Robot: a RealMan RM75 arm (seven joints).
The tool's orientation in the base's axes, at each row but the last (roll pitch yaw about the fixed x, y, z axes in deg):
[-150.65, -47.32, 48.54]
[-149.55, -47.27, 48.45]
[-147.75, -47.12, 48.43]
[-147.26, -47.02, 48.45]
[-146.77, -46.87, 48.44]
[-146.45, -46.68, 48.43]
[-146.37, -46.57, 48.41]
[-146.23, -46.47, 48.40]
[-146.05, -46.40, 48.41]
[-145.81, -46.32, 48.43]
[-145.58, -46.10, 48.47]
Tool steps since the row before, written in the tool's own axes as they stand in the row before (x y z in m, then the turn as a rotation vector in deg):
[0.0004, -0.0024, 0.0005, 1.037, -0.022, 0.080]
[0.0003, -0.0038, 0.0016, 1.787, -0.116, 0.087]
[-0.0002, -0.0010, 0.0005, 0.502, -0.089, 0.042]
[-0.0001, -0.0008, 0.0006, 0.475, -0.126, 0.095]
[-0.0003, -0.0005, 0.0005, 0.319, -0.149, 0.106]
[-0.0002, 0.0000, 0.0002, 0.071, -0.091, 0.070]
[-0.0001, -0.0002, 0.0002, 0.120, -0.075, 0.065]
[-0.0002, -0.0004, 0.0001, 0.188, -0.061, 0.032]
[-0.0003, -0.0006, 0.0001, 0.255, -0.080, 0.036]
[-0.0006, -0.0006, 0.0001, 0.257, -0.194, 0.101]
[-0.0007, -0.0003, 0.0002, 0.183, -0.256, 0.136]
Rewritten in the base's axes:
[-0.0019, 0.0013, 0.0008, 0.450, 0.598, 0.722]
[-0.0032, 0.0026, 0.0006, 0.704, 1.012, 1.302]
[-0.0010, 0.0006, -0.0001, 0.148, 0.314, 0.376]
[-0.0008, 0.0006, -0.0001, 0.103, 0.353, 0.339]
[-0.0006, 0.0004, -0.0003, 0.011, 0.288, 0.228]
[-0.0001, 0.0001, -0.0003, -0.049, 0.117, 0.046]
[-0.0002, 0.0002, -0.0001, -0.013, 0.134, 0.078]
[-0.0004, 0.0001, 0.0000, 0.031, 0.138, 0.141]
[-0.0007, 0.0001, 0.0000, 0.045, 0.181, 0.195]
[-0.0008, -0.0001, -0.0003, -0.057, 0.263, 0.203]
[-0.0006, -0.0001, -0.0005, -0.147, 0.268, 0.154]

